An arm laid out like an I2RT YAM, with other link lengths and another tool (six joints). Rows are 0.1 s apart.
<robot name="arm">
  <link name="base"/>
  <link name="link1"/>
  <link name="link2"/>
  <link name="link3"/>
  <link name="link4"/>
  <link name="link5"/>
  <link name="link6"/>
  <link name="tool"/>
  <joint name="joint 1" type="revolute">
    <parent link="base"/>
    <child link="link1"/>
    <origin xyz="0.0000 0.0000 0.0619"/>
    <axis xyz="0 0 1"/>
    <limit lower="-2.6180" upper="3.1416"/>
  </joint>
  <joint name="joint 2" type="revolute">
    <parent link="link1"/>
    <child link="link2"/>
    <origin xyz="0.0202 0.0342 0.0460" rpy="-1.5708 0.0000 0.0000"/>
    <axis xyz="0 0 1"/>
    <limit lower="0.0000" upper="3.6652"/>
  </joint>
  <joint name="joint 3" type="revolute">
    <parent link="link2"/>
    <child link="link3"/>
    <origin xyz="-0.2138 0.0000 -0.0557" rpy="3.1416 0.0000 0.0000"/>
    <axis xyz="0 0 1"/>
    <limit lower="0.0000" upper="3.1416"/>
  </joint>
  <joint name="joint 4" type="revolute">
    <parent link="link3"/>
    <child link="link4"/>
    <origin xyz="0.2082 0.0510 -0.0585"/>
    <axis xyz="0 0 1"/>
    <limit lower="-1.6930" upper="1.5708"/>
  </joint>
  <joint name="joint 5" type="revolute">
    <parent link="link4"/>
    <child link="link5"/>
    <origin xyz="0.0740 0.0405 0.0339" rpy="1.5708 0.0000 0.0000"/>
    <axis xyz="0 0 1"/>
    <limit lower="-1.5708" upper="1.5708"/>
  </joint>
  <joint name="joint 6" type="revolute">
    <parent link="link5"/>
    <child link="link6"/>
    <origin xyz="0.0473 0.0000 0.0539" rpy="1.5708 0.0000 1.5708"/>
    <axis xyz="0 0 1"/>
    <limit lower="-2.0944" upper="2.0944"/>
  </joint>
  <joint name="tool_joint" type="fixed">
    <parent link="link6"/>
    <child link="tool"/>
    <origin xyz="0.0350 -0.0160 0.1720" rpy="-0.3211 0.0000 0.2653"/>
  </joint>
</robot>
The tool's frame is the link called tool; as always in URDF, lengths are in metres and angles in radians.
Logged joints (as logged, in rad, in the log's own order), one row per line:
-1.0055, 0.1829, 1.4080, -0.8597, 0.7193, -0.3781
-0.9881, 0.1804, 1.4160, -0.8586, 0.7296, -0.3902
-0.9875, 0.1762, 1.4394, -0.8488, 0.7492, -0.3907
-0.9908, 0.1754, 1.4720, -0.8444, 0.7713, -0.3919
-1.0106, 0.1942, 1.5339, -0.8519, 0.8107, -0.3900
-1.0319, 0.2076, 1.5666, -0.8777, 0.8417, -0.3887
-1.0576, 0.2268, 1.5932, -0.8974, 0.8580, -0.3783
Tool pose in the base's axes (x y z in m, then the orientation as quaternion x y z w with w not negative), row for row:
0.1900, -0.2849, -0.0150, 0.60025, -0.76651, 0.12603, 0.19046
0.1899, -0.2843, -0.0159, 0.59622, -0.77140, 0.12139, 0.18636
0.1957, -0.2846, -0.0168, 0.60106, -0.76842, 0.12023, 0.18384
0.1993, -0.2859, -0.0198, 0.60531, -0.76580, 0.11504, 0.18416
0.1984, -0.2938, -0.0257, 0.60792, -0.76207, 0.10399, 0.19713
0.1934, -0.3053, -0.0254, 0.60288, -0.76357, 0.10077, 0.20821
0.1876, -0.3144, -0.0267, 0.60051, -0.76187, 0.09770, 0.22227
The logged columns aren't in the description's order. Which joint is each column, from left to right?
Columns, left to right: joint 6, joint 5, joint 2, joint 1, joint 3, joint 4.
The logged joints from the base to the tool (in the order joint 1, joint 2, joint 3, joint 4, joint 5, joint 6), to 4 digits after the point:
-0.8597, 1.4080, 0.7193, -0.3781, 0.1829, -1.0055
-0.8586, 1.4160, 0.7296, -0.3902, 0.1804, -0.9881
-0.8488, 1.4394, 0.7492, -0.3907, 0.1762, -0.9875
-0.8444, 1.4720, 0.7713, -0.3919, 0.1754, -0.9908
-0.8519, 1.5339, 0.8107, -0.3900, 0.1942, -1.0106
-0.8777, 1.5666, 0.8417, -0.3887, 0.2076, -1.0319
-0.8974, 1.5932, 0.8580, -0.3783, 0.2268, -1.0576

